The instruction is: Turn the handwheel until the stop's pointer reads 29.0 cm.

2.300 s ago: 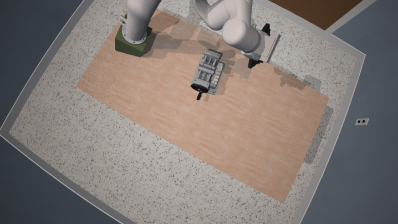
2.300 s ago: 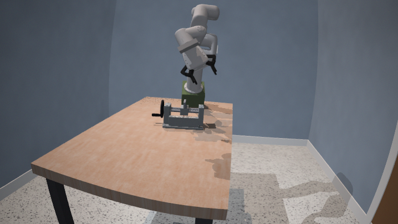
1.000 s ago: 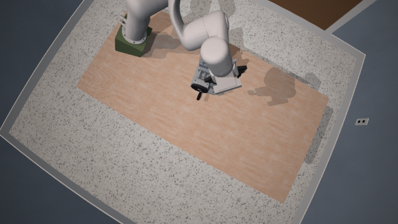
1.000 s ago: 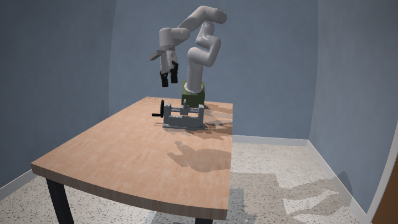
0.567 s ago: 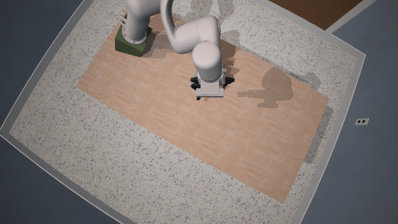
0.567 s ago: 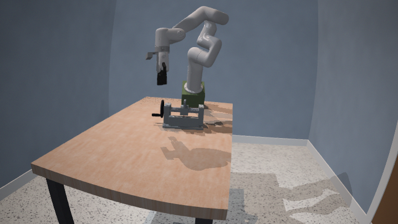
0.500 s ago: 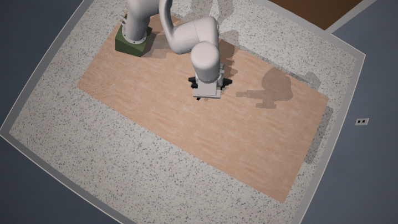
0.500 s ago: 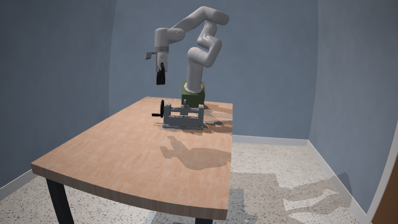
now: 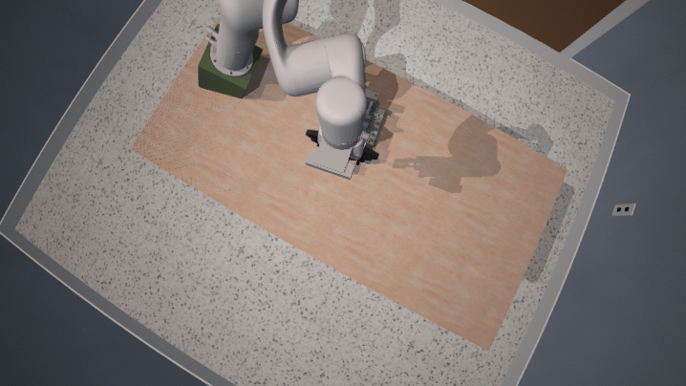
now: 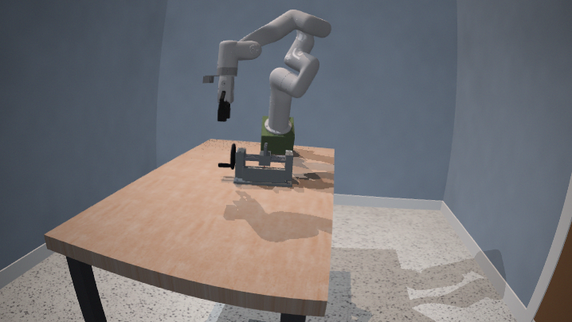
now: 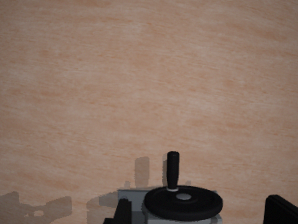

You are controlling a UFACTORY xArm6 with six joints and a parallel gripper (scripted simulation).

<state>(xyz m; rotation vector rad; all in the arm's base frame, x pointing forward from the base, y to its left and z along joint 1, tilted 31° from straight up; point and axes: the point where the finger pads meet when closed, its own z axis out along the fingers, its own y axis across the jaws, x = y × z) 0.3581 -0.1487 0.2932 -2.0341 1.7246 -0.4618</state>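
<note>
The black handwheel is 170 mm below my hand, 20 mm to the left of it and 10 mm behind it. From my hand the other things lie so: stop carriage 150 mm to the left, 130 mm below, 30 mm behind; then crank handle 170 mm below, 10 mm to the left.
</note>
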